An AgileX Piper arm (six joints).
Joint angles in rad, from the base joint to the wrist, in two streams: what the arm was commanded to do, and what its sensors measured. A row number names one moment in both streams.
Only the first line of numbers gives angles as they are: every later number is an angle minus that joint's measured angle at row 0.
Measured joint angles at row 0:
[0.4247, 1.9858, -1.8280, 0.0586, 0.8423, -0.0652]
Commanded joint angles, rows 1 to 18:
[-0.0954, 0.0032, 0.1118, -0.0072, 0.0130, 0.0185]
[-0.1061, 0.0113, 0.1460, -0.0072, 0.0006, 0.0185]
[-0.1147, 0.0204, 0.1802, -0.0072, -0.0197, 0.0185]
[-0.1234, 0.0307, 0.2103, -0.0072, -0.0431, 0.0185]
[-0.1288, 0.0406, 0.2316, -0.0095, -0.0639, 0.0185]
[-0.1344, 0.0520, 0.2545, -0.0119, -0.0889, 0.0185]
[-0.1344, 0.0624, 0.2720, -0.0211, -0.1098, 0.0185]
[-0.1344, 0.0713, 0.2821, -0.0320, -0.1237, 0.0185]
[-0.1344, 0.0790, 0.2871, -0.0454, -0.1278, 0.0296]
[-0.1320, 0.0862, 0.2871, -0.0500, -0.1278, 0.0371]
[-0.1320, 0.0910, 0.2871, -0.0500, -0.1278, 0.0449]
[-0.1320, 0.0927, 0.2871, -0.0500, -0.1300, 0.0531]
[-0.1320, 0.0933, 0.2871, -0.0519, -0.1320, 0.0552]
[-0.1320, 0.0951, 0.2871, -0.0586, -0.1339, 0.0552]
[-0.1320, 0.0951, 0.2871, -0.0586, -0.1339, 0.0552]
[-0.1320, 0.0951, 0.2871, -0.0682, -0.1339, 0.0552]
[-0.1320, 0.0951, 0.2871, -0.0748, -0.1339, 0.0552]
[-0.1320, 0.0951, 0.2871, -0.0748, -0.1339, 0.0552]
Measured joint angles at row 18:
[-0.1297, 0.0983, 0.2860, -0.0519, -0.1190, 0.0501]
